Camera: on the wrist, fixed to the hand. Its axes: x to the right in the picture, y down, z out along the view.
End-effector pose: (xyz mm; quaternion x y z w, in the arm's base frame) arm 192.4 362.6 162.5 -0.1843 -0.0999 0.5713 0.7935
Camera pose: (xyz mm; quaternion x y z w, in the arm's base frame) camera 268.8 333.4 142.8 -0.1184 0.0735 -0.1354 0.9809
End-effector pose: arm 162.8 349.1 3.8 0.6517 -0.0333 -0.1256 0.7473
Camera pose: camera 162.7 391.1 -69.1 0.6051 0.5664 -0.4040 0.3871
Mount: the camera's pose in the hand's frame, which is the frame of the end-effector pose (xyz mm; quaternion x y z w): -1.5 -66.6 -51.4 0.1153 0.2489 -0.6425 0.7155
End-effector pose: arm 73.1 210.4 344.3 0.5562 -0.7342 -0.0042 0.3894
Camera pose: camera 157.0 208.2 350.0 0.9156 -0.0715 -0.0301 0.3945
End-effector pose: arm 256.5 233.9 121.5 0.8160 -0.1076 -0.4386 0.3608
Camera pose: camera 287.0 307.8 95.2 -0.8038 -0.4865 0.3301 0.0910
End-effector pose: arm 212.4 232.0 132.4 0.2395 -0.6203 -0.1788 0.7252
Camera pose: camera 265.3 184.6 87.3 0.6980 -0.1301 -0.4627 0.5308
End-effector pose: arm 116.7 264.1 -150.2 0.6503 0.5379 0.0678 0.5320
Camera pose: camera 40.3 285.1 -178.6 0.1642 0.9430 -0.1935 0.2154
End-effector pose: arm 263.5 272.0 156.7 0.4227 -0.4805 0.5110 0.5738
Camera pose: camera 335.7 313.9 146.3 0.5502 0.1295 0.1576 0.8098
